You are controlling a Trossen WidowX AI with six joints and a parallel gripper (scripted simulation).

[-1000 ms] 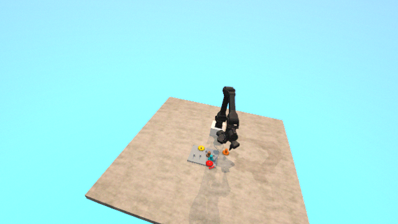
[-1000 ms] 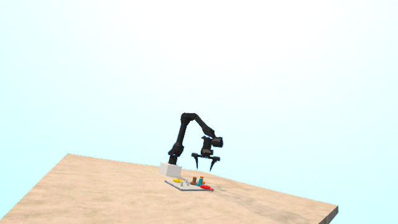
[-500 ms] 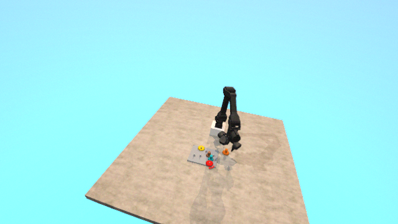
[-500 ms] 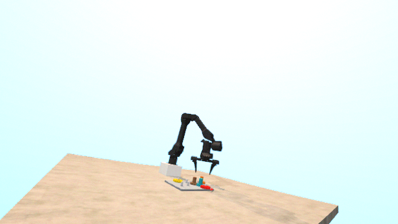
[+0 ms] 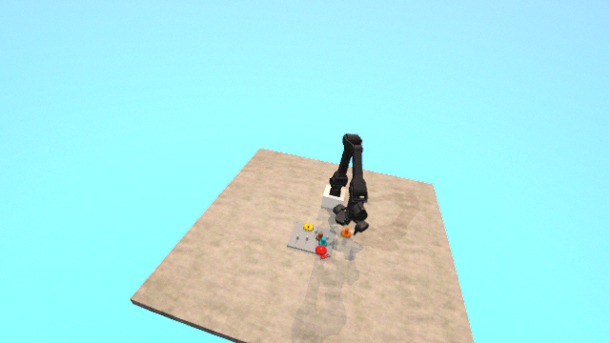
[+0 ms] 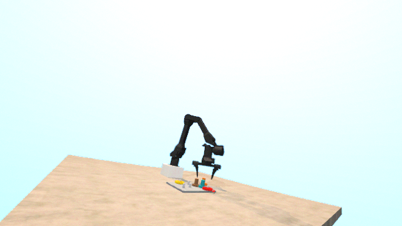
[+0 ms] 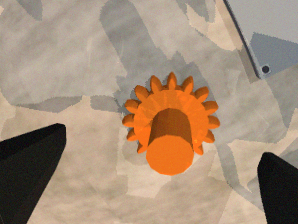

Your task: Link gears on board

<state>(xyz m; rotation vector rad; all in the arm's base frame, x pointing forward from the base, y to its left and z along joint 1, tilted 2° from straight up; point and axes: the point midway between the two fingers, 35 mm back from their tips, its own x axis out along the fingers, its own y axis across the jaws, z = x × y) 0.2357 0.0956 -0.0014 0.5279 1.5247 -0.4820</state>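
My gripper tip is now 20 mm above the orange gear. From my gripper tip the other things lie so: brown gear (70 mm ahead, 130 mm to the right, 10 mm below); red gear (140 mm ahead, 110 mm to the right, 20 mm below); teal gear (100 mm ahead, 110 mm to the right, 10 mm below).
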